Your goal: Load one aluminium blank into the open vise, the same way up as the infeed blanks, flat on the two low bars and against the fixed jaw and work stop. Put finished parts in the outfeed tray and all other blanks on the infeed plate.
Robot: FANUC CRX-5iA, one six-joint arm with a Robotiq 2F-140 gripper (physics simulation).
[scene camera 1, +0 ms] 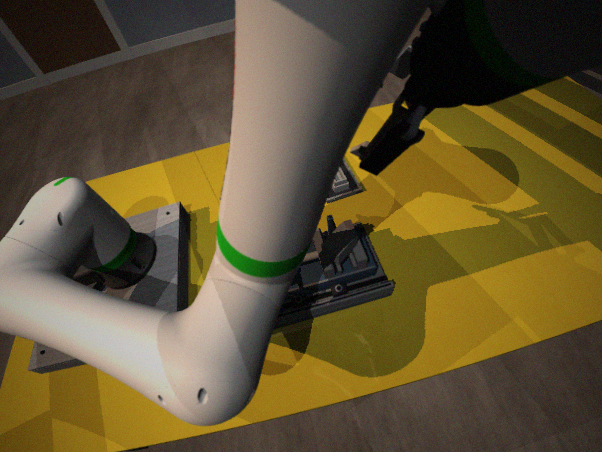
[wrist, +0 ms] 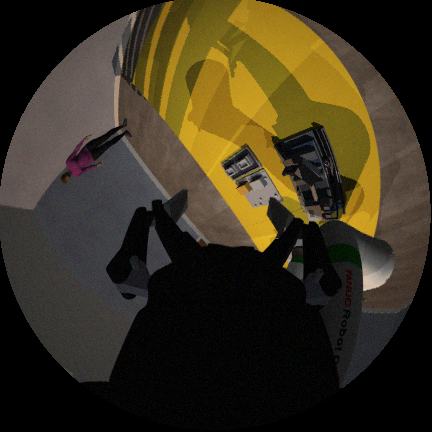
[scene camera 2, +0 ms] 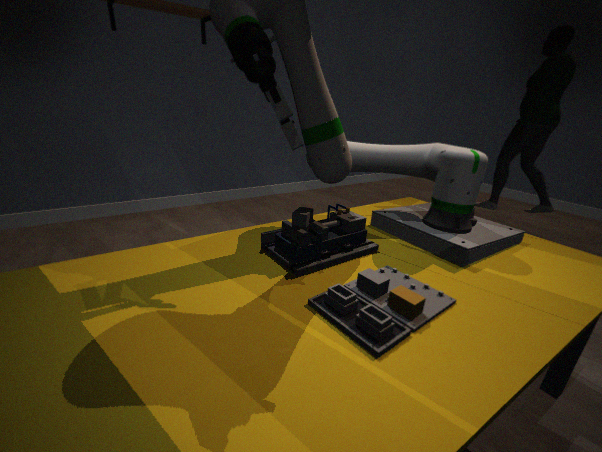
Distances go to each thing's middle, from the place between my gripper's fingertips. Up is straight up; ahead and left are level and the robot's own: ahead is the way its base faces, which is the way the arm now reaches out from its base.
I see my gripper 9 cm past the brass blank (scene camera 2: pixel 410 304), 28 cm to the right of it and 32 cm above it.
